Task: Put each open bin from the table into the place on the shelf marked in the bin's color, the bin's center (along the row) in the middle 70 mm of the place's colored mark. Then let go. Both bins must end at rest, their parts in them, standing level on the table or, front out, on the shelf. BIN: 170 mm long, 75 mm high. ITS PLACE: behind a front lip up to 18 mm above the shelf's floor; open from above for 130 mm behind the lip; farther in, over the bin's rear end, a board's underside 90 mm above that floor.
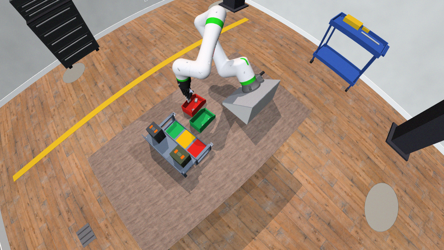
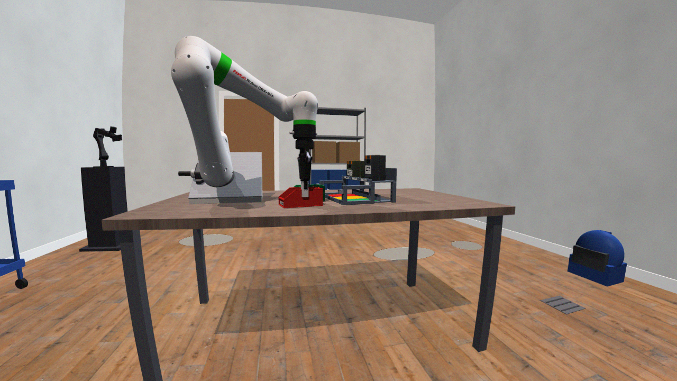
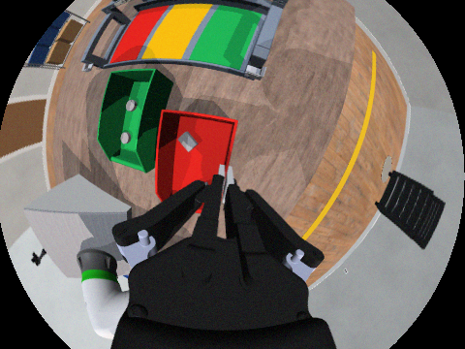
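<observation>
Right now the red bin is 5 cm to the left of my hand, 4 cm below it and 1 cm behind it. From my hand the other things lie so: green bin (19 cm to the left, 4 cm below, 3 cm ahead).
</observation>
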